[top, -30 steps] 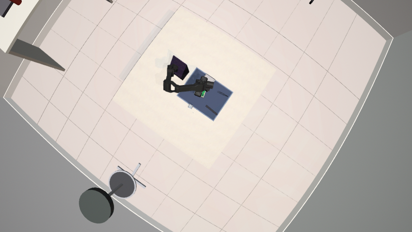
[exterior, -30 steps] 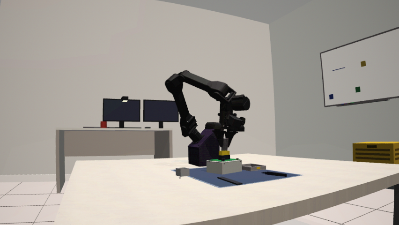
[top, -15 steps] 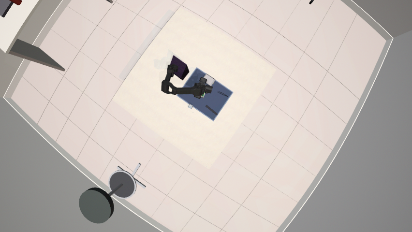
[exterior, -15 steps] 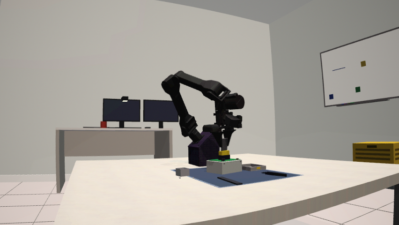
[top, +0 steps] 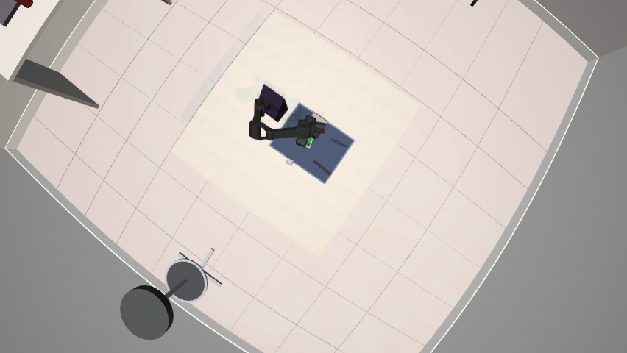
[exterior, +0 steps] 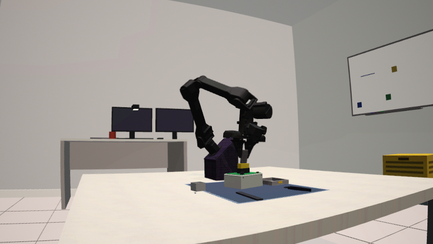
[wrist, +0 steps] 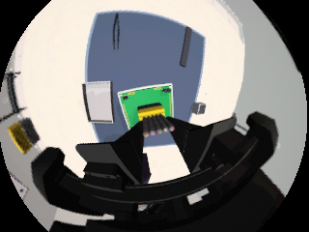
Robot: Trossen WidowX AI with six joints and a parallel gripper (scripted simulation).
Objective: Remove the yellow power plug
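The yellow power plug lies 2 cm below my gripper tip. Round my gripper tip: grey tray (1 cm ahead, 14 cm to the left, 11 cm below); blue mat (5 cm ahead, 1 cm to the right, 11 cm below).
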